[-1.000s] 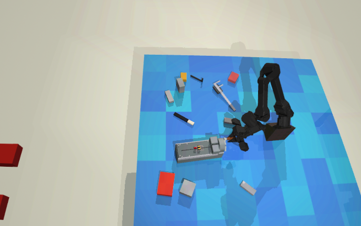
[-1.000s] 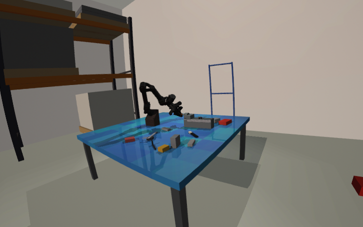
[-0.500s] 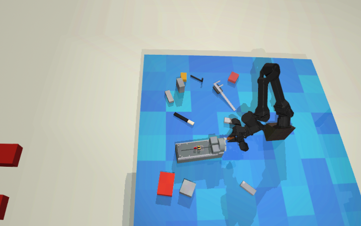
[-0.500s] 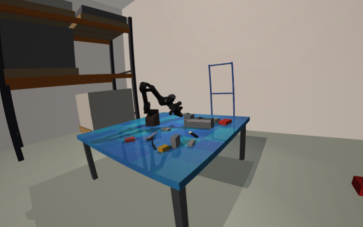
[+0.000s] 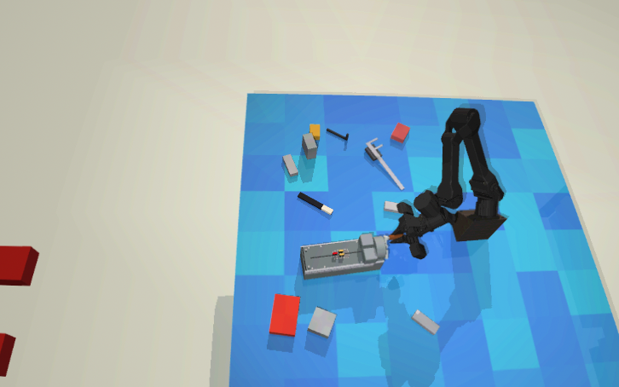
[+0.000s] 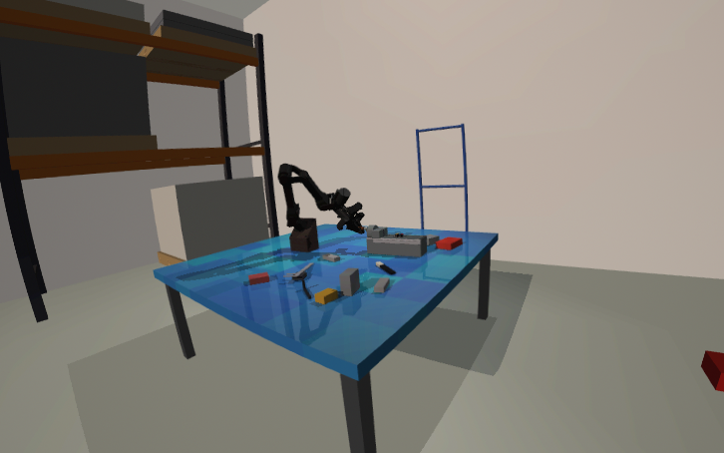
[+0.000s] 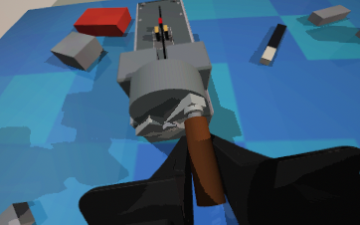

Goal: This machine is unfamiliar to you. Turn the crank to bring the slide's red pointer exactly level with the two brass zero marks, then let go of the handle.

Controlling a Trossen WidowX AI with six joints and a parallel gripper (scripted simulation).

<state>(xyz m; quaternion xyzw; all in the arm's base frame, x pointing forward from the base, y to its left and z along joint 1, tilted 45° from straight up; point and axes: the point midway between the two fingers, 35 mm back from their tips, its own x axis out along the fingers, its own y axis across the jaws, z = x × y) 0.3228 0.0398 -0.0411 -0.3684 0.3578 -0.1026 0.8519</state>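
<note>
The brown crank handle lies 20 mm behind my gripper tip and 20 mm above it. From my gripper tip the other things lie so: red block (510 mm to the right, 150 mm behind, 80 mm below); red pointer (180 mm ahead, 30 mm to the left, 10 mm below); black key (500 mm to the right, 90 mm ahead, 80 mm below).
</note>
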